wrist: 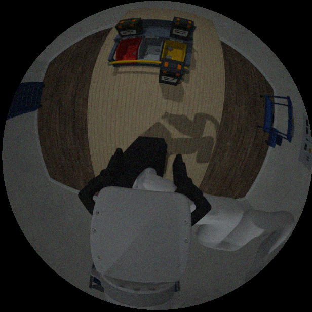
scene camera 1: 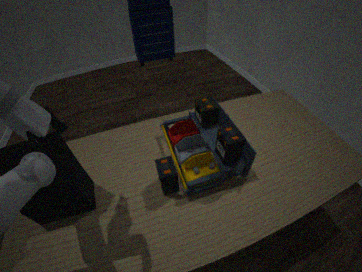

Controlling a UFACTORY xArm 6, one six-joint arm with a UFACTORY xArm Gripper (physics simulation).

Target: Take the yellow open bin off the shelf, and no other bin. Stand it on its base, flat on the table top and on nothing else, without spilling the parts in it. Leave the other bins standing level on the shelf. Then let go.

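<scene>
The yellow open bin sits at one end of the low grey-blue shelf, beside the grey bin. Small grey parts show inside the yellow bin. The red bin is at the other end of the row. A yellow rail runs along the shelf's front. My gripper is open and empty. It is far from the bins, at the left above the black block in the scene view. The yellow bin's base is hidden.
A dark box with orange marks stands before the yellow bin, close to the front rail. Two similar boxes stand behind the bins. The shelf stands on the wooden table. A black block is beside the arm.
</scene>
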